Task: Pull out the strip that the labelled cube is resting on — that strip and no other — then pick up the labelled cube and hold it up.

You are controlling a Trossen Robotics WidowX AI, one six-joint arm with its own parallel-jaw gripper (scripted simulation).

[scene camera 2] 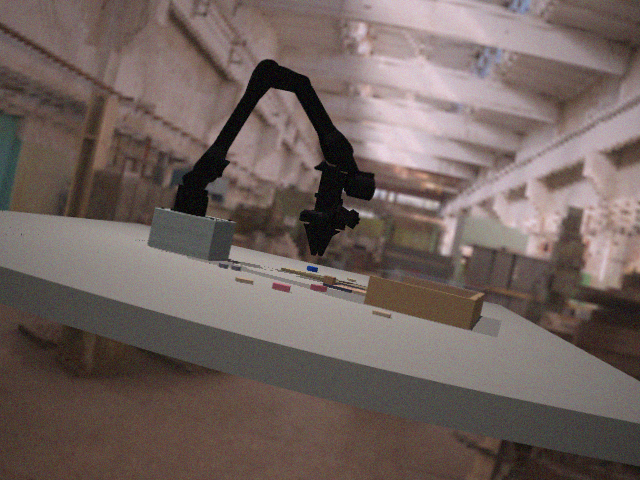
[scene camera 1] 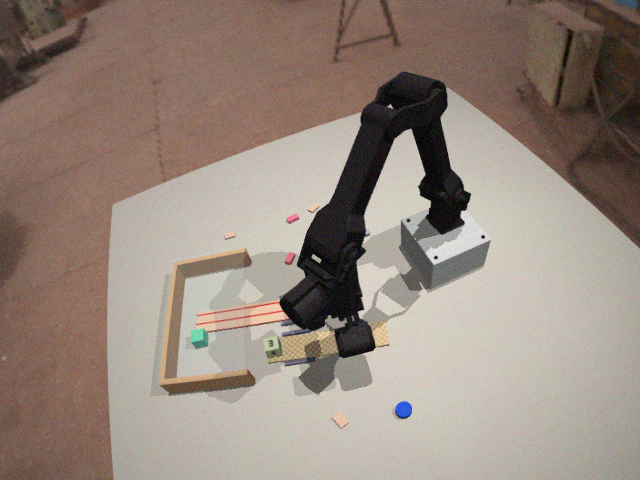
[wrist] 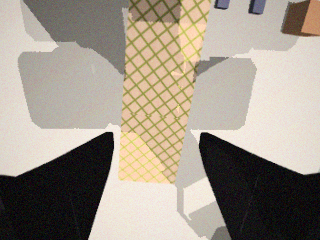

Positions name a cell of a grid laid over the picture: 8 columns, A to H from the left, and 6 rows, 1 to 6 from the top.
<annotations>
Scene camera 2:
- my gripper: D4
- wooden frame: F4
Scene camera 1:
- my gripper: E5
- tan cross-hatched strip: E5
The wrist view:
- my gripper: D4
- tan cross-hatched strip: E2
</annotations>
